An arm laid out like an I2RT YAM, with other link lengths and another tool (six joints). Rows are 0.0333 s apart.
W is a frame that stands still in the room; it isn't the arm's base.
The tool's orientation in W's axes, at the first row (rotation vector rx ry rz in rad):
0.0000 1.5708 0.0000
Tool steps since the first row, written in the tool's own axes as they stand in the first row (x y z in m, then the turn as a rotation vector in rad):
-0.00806 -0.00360 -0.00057 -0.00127 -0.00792 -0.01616
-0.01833 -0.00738 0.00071 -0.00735 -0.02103 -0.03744
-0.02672 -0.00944 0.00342 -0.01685 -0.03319 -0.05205
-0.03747 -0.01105 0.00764 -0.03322 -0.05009 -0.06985
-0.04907 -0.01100 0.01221 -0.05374 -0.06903 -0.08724
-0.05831 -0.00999 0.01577 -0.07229 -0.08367 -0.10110
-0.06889 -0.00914 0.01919 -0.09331 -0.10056 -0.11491
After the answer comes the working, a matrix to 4 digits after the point.
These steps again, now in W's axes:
-0.00057 -0.00360 0.00806 -0.01616 -0.00792 0.00127
0.00071 -0.00738 0.01833 -0.03744 -0.02103 0.00735
0.00342 -0.00944 0.02672 -0.05205 -0.03319 0.01685
0.00764 -0.01105 0.03747 -0.06985 -0.05009 0.03322
0.01221 -0.01100 0.04907 -0.08724 -0.06903 0.05374
0.01577 -0.00999 0.05831 -0.10110 -0.08367 0.07229
0.01919 -0.00914 0.06889 -0.11491 -0.10056 0.09331

The tool's axes in the first row as the columns of a matrix, in W's axes (rounded; the answer above uses it unrounded):
0.0000 0.0000 1.0000
0.0000 1.0000 0.0000
-1.0000 0.0000 0.0000

